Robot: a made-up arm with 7 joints.
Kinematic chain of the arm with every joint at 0, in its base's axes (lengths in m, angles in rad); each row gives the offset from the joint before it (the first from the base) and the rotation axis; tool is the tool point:
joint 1: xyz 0 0.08 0 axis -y
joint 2: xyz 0 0.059 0 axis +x
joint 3: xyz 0 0 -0.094 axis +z
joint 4: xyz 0 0 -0.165 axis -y
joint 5: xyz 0 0 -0.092 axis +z
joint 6: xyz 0 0 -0.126 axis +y
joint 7: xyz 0 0 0 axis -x
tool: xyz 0 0 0
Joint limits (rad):
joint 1: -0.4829..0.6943
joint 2: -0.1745..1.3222
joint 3: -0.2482..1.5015
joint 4: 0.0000..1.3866
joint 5: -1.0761..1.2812
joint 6: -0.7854..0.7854
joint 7: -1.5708..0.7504
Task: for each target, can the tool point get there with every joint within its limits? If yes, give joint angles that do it. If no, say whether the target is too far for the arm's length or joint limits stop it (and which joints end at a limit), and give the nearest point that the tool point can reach.
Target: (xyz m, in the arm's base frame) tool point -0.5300 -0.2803 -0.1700
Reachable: no: too far | nearest point -0.2181 0.0562 -0.4160 | short by 0.521 m
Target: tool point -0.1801 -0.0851 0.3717
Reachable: no: joint limits stop it (at a limit: joint 1, joint 2, joint 4) | nearest point -0.0332 0.4793 0.1356 | short by 0.629 m
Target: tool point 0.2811 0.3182 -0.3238
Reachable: yes | joints 0.6006 0.2184 1.0360 0.4563 0.9332 0.4891 -1.3476
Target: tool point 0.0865 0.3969 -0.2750
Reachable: yes | joints -0.1993 0.3568 0.8339 1.2555 -0.8421 -0.0224 0.3336
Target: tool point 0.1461 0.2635 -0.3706
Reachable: yes | joints -0.0551 0.1170 0.4554 1.0146 0.1454 -0.2407 -1.0576
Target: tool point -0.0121 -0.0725 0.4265
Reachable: no: joint limits stop it (at a limit: joint 1, joint 2, joint 4) | nearest point 0.0658 0.4667 0.1536 | short by 0.609 m
